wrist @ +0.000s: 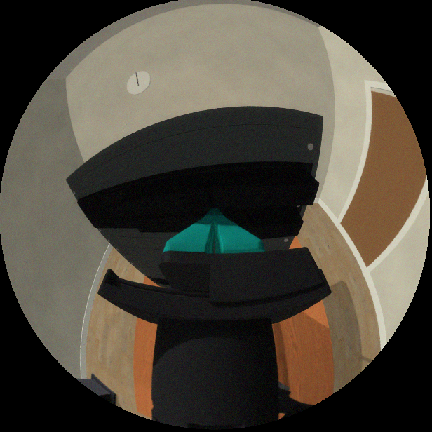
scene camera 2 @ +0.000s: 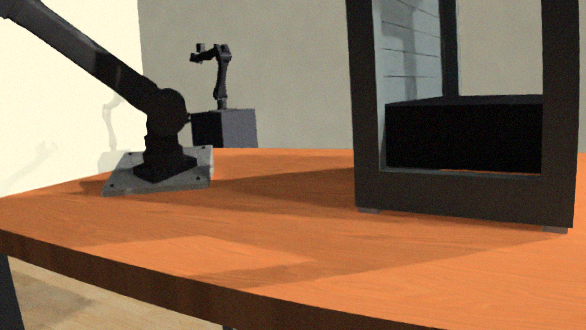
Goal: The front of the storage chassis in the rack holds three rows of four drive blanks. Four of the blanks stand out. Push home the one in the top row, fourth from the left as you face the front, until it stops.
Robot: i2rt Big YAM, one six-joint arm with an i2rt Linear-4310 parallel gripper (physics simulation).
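Pixels of known places: arm's base at its link origin: (scene camera 2: 165, 169).
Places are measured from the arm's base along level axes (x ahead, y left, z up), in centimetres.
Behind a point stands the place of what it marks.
Observation:
My gripper (wrist: 214, 213) is shut and empty. Its teal fingertips meet in a point in the wrist view, in front of the dark front of the storage chassis (wrist: 190, 187). The front is almost black, and stepped dark shapes stick out at its right side; single drive blanks, their rows and the top row's fourth blank cannot be told apart. Whether the fingertips touch anything cannot be told. The rack (scene camera 2: 364, 120) @(y 0.1, x 49.2, z 10.2 cm) (wrist: 215, 135) stands on the table, seen from its side in the scene view. My gripper does not show in that view.
The arm (scene camera 2: 100, 62) @(y -12.9, x 0.5, z 23.3 cm) rises to the upper left from its base plate on the wooden table (scene camera 2: 225, 220) @(y -12.3, x 32.4, z -3.3 cm). A black box (scene camera 2: 462, 137) @(y 4.6, x 61.8, z 7.6 cm) sits low inside the rack. A smaller arm (scene camera 2: 220, 75) stands on a pedestal (scene camera 2: 239, 129) behind. A round disc (wrist: 138, 82) is on the wall.

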